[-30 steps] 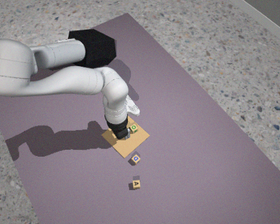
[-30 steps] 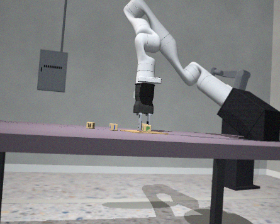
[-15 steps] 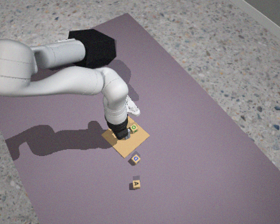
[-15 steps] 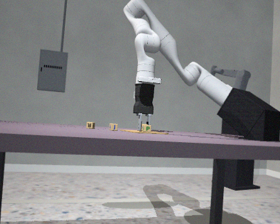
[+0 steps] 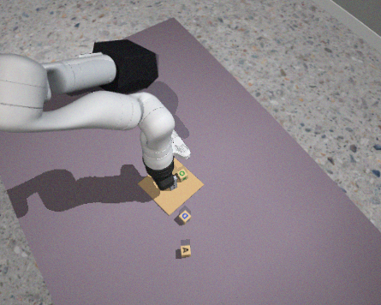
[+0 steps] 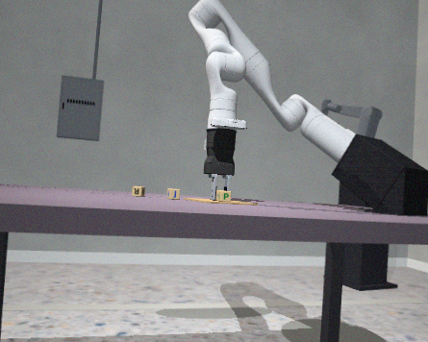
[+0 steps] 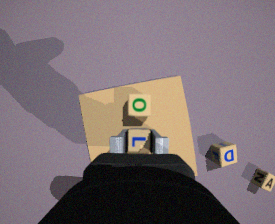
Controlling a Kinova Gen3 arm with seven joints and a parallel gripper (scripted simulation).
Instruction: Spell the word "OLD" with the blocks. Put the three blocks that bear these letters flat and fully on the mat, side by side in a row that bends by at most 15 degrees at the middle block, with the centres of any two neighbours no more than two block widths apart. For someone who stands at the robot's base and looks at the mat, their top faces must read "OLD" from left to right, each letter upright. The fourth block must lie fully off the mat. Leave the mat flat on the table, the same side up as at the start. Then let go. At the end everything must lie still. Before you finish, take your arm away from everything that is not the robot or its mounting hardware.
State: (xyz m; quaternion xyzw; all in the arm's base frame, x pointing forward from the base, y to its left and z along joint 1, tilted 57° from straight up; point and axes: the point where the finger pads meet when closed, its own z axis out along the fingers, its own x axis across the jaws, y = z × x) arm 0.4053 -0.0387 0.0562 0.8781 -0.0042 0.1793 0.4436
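Right now the L block is 10 mm below my hand. The rest, counted from my hand: O block: 40 mm to the left, 10 mm below, 10 mm ahead; D block: 110 mm ahead, 40 mm to the right, 10 mm below; tan mat: 20 mm below.
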